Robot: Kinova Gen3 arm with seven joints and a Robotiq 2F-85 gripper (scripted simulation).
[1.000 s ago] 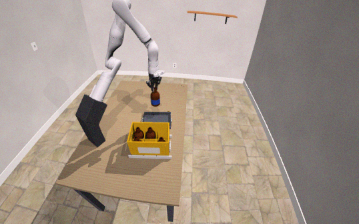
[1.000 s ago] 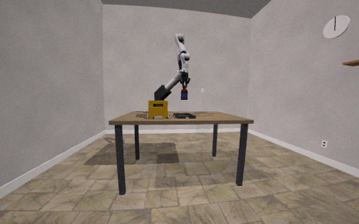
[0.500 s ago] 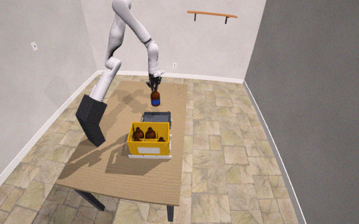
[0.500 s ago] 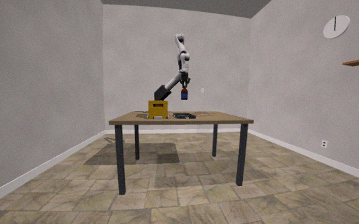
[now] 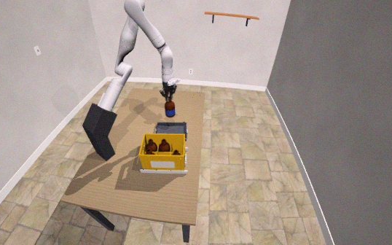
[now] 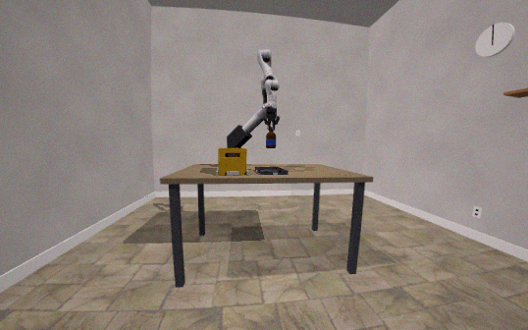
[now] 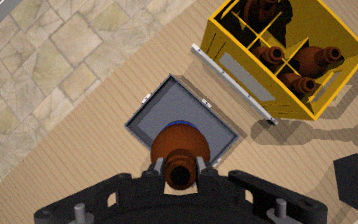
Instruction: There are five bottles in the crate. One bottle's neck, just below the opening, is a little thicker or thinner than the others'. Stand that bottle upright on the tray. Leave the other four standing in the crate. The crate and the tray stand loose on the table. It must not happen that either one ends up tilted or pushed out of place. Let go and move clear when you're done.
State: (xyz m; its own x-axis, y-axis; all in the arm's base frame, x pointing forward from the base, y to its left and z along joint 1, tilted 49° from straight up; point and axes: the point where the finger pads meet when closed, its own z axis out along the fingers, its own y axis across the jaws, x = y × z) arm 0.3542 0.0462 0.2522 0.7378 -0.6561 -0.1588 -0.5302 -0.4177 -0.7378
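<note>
Now: the dark grey tray 32 cm below my hand. Round my hand: yellow crate 3 cm ahead, 29 cm to the right, 24 cm below.
</note>
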